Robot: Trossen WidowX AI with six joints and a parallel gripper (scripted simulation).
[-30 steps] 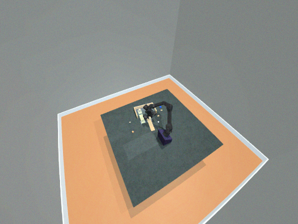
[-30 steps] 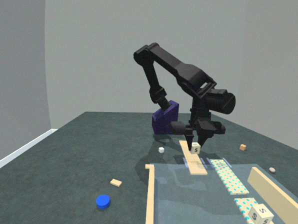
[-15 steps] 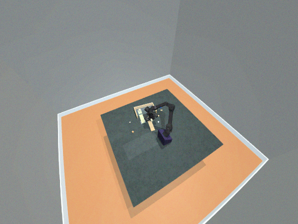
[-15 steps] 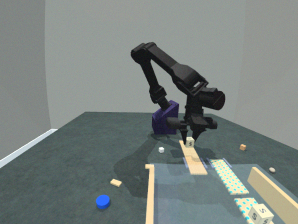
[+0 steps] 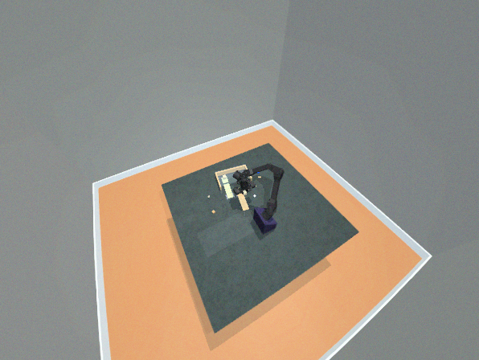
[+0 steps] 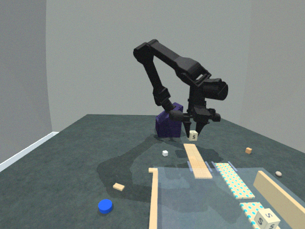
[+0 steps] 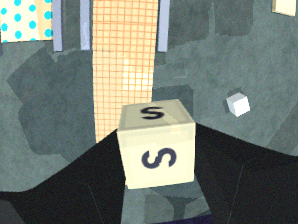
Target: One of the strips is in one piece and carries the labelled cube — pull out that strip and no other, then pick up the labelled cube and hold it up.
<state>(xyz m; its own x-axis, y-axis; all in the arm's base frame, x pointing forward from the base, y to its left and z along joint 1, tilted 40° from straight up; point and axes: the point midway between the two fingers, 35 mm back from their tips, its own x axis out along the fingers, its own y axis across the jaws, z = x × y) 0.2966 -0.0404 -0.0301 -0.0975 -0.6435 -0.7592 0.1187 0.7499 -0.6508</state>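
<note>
My gripper tip is now 90 mm to the left of the white cube, 80 mm above it and 30 mm past it. Also, from my gripper tip: pebble: 260 mm to the left, 200 mm ahead, 80 mm below; then dotted strip: 160 mm ahead, 80 mm to the left, 80 mm below; then orange cube: 300 mm to the left, 80 mm below, 30 mm ahead.
</note>
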